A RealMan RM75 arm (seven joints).
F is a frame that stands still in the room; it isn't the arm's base.
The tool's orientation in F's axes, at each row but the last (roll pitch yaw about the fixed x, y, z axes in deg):
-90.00 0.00 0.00
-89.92 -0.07 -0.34
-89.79 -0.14 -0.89
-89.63 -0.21 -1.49
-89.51 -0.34 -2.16
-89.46 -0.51 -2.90
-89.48 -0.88 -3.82
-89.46 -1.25 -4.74
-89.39 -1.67 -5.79
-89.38 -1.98 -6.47
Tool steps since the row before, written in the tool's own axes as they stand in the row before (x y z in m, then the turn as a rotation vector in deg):
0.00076 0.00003 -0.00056 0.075 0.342 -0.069
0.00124 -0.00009 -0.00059 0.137 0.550 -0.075
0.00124 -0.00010 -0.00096 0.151 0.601 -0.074
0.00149 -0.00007 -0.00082 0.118 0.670 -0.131
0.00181 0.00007 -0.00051 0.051 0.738 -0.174
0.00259 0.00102 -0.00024 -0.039 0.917 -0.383
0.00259 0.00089 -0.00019 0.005 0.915 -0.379
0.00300 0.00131 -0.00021 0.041 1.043 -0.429
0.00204 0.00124 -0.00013 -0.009 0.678 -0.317
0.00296 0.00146 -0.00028 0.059 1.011 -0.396
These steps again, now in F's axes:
0.00076 -0.00056 -0.00003 0.075 -0.069 -0.342
0.00124 -0.00060 0.00009 0.137 -0.075 -0.550
0.00122 -0.00098 0.00010 0.151 -0.074 -0.601
0.00147 -0.00086 0.00007 0.117 -0.130 -0.670
0.00179 -0.00058 -0.00006 0.049 -0.170 -0.739
0.00258 -0.00036 -0.00100 -0.050 -0.372 -0.921
0.00259 -0.00035 -0.00085 -0.006 -0.371 -0.918
0.00300 -0.00045 -0.00125 0.029 -0.423 -1.046
0.00205 -0.00033 -0.00118 -0.020 -0.309 -0.681
0.00296 -0.00060 -0.00136 0.050 -0.393 -1.013

